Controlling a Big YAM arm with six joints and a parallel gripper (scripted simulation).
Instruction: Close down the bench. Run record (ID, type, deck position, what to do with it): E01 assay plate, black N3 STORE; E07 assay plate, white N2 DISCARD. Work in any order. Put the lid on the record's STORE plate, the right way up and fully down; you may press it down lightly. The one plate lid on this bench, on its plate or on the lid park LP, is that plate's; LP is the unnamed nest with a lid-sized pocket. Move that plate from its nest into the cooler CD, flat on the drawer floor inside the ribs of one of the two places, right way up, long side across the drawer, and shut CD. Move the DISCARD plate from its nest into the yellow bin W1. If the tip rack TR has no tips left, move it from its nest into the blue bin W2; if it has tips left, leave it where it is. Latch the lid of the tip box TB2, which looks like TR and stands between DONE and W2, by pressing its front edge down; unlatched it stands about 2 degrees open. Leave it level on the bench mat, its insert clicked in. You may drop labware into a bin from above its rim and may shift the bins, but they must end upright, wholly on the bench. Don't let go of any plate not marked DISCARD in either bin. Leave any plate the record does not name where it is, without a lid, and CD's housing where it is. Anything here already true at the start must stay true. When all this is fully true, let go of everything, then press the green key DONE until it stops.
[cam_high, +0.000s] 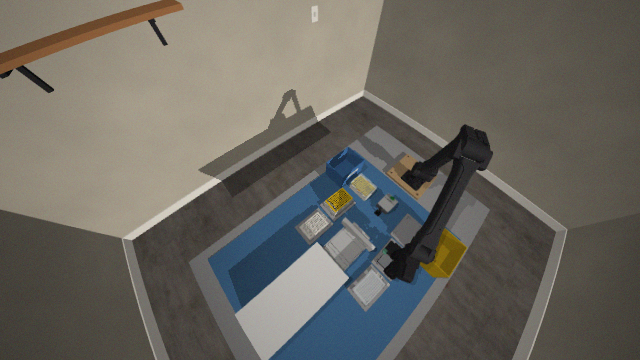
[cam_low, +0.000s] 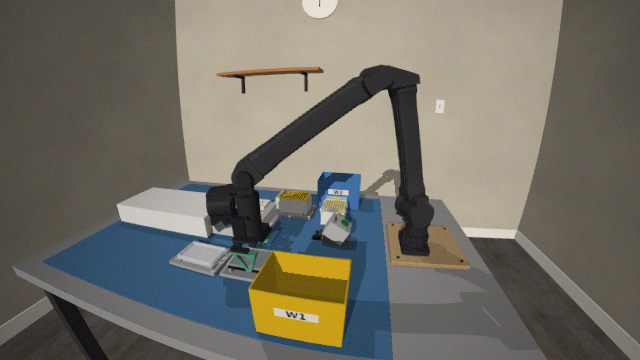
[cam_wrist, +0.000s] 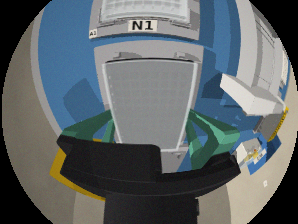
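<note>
Right now my hand is 16 cm short of the cooler drawer and 19 cm to the left of it. The rest, counted from my hand: grey plate lid: right at my hand; grey lid park nest: 17 cm behind, 2 cm to the right, 2 cm below; black plate: right at my hand.
</note>
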